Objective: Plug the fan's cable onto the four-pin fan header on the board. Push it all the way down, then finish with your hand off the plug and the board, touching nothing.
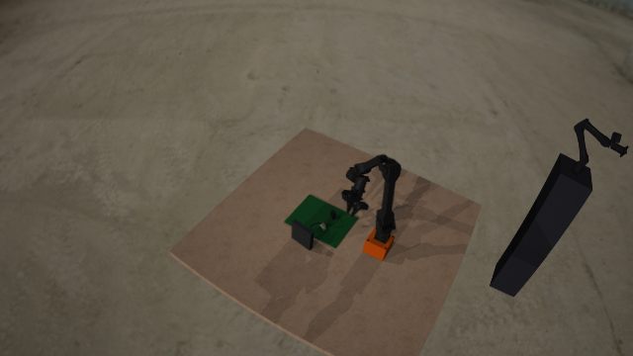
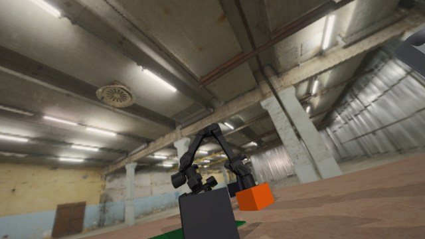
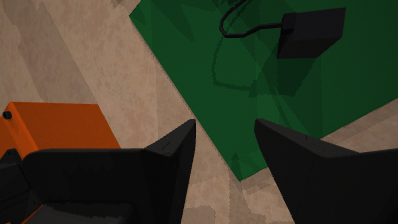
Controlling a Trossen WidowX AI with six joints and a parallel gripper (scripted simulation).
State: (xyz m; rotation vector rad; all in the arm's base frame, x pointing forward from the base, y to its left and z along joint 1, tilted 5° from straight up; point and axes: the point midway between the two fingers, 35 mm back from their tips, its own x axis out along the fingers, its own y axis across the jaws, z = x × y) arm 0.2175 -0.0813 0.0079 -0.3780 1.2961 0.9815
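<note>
Now: the black fan plug 80 mm ahead of my gripper tip, 20 mm to the left of it and 30 mm below it. From my gripper tip the other things lie so: black fan 120 mm ahead, 240 mm to the left, 10 mm above; then green board 120 mm ahead, 70 mm to the left, 70 mm below; then white four-pin header 90 mm ahead, 110 mm to the left, 50 mm below.
</note>
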